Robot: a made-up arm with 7 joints.
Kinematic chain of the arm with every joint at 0, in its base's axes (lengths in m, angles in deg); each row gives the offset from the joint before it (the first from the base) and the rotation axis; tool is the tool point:
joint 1: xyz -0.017 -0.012 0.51 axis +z
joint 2: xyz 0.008 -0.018 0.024 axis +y
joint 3: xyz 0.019 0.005 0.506 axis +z
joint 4: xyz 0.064 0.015 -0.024 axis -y
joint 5: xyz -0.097 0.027 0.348 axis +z
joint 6: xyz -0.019 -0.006 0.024 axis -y
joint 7: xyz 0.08 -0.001 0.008 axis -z
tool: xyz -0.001 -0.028 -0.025
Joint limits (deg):
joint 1: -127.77..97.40
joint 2: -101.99..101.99
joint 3: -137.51..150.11
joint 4: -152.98..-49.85
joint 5: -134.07..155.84
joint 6: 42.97..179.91
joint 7: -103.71..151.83
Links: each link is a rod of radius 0.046 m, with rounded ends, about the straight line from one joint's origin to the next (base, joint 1, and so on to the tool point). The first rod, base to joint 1, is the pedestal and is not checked.
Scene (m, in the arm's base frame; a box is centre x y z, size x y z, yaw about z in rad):
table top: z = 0
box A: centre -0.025 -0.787 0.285 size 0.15 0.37 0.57 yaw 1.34
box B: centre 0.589 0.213 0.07 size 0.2 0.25 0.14 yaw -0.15
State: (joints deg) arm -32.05 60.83 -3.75 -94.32 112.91 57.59 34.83
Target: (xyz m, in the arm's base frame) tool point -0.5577 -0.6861 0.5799
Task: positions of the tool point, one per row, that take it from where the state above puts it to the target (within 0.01 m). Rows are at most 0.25 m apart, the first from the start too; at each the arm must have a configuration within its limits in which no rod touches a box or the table.
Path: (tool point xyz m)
1: 0.6624 -0.4179 0.5143
2: 0.6802 -0.4316 0.7145
3: 0.6513 -0.4056 0.9256
4: 0.5702 -0.3492 1.1221
5: 0.5111 -0.5115 1.0533
6: 0.3994 -0.6589 0.9802
7: 0.2413 -0.7735 0.9035
8: 0.0490 -0.8404 0.8243
9: -0.1612 -0.8496 0.7435
10: -0.3701 -0.7973 0.6617
11: -0.5577 -0.6861 0.5799

